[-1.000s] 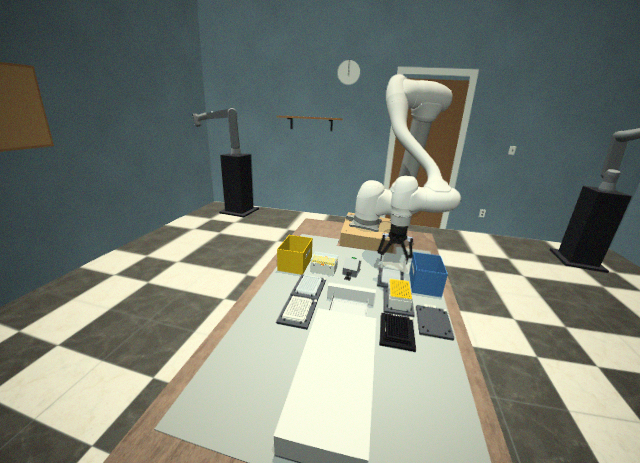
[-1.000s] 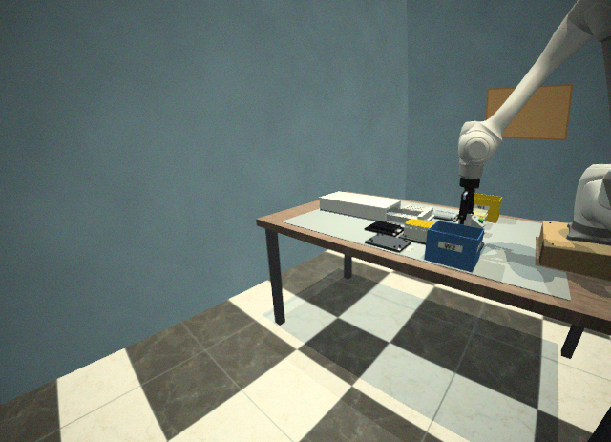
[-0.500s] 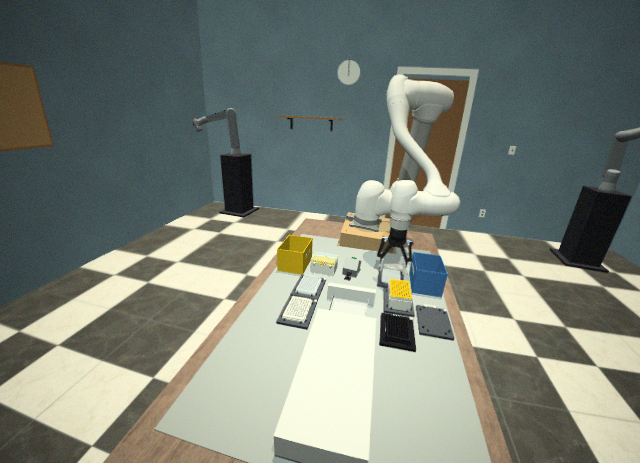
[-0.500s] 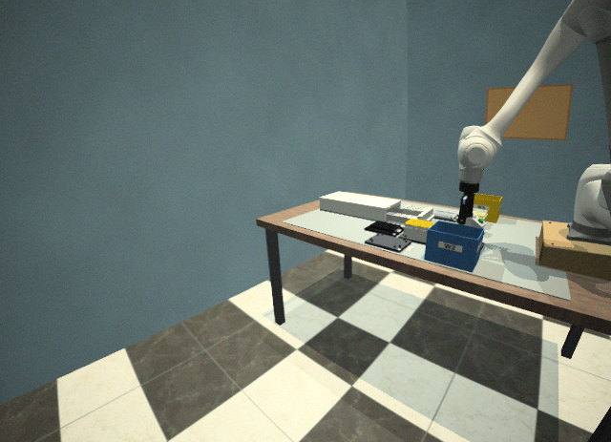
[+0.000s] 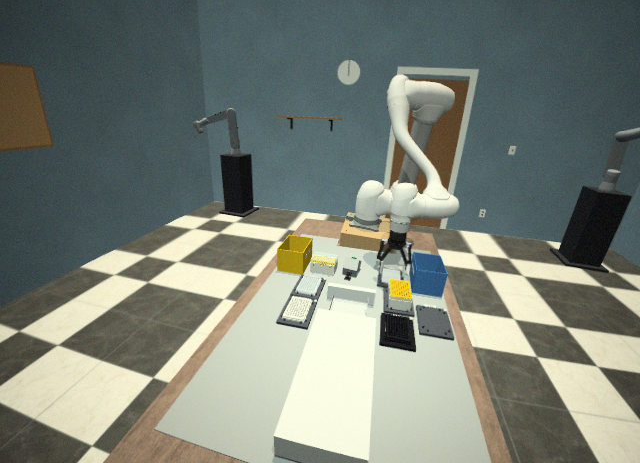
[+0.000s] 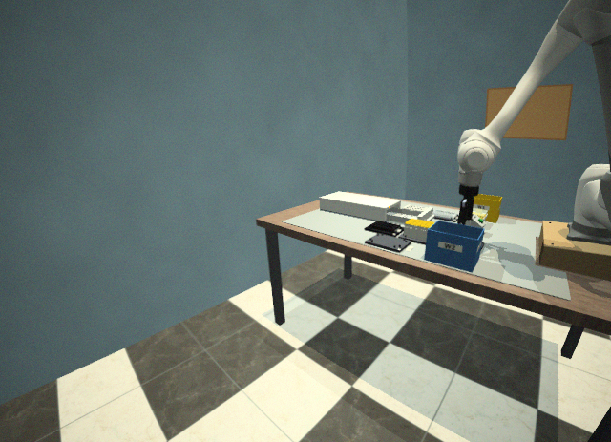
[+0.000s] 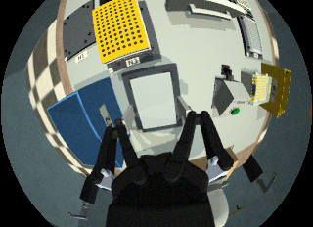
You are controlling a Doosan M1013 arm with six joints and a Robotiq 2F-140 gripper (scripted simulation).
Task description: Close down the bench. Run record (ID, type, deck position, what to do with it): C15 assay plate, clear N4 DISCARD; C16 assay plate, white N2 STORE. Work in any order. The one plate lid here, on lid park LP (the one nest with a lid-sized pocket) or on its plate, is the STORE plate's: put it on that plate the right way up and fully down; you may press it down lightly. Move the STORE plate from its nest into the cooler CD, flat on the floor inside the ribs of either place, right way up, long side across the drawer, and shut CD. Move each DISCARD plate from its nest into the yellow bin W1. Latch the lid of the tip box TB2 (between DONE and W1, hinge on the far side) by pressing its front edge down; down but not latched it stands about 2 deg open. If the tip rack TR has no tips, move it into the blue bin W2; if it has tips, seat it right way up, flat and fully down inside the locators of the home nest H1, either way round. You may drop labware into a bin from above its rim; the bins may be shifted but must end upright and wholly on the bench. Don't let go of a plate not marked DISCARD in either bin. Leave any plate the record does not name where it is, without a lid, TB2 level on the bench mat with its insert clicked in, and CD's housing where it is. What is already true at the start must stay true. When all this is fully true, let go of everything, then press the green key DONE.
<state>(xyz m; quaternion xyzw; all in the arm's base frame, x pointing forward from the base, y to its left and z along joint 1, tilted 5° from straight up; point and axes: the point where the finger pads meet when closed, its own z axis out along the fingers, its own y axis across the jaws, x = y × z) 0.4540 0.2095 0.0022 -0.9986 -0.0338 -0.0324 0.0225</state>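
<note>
The clear plate lid is 4 cm below my hand. The rest, counted from my hand: blue bin W2: 2 cm behind, 16 cm to the left, 2 cm below; done key block: 19 cm to the right; yellow-topped tip rack: 17 cm ahead, 4 cm to the left.
</note>
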